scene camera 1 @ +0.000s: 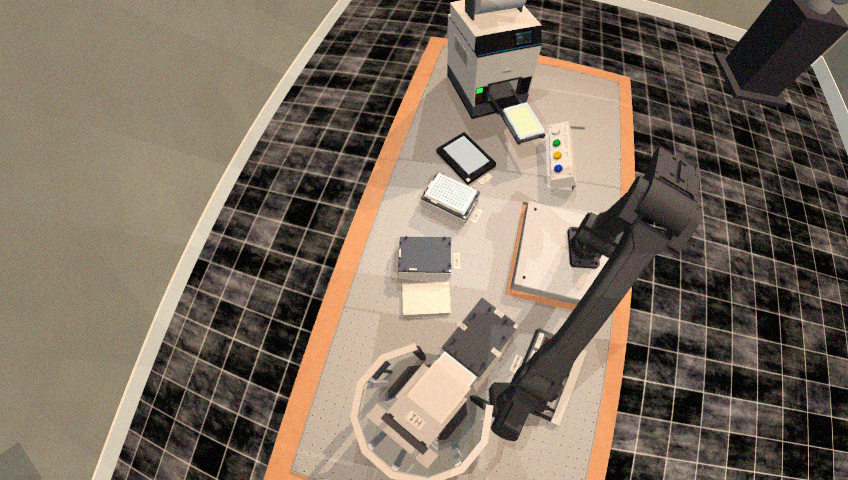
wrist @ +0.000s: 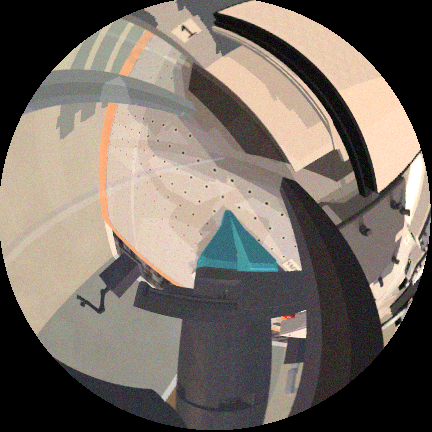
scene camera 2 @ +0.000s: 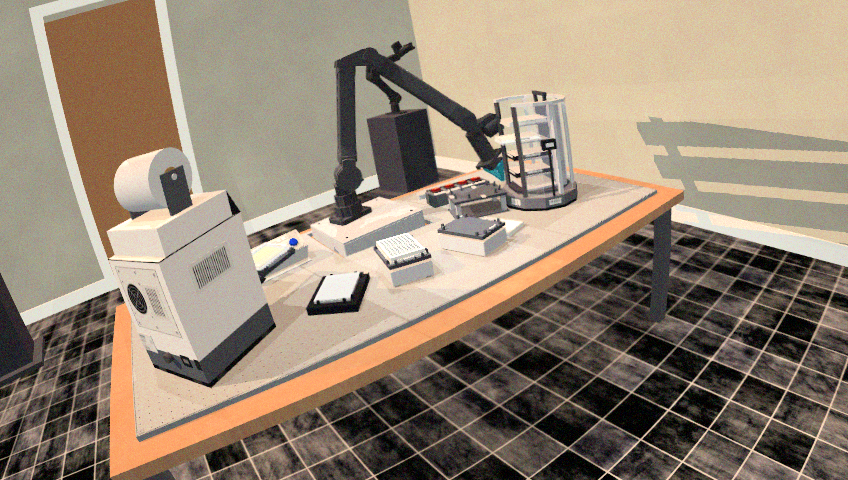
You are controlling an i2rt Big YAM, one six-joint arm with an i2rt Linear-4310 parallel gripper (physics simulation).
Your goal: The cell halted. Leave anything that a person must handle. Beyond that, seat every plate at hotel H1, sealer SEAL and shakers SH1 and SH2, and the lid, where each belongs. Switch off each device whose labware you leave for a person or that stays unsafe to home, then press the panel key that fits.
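My gripper is shut and empty, teal fingertips together, low beside hotel H1; the arm hides it in scene camera 1. A white slab juts from the hotel. The sealer has a yellow-welled plate on its extended tray. A white-topped piece sits in a black nest. A white well plate sits on one block; another block has a bare dark top. A cream slab lies beside it.
A dark pegged stand adjoins the hotel. The switch box with red switches is partly under the arm. A key panel has white, green, yellow and blue keys. A dark hotel post stands close right of the fingers.
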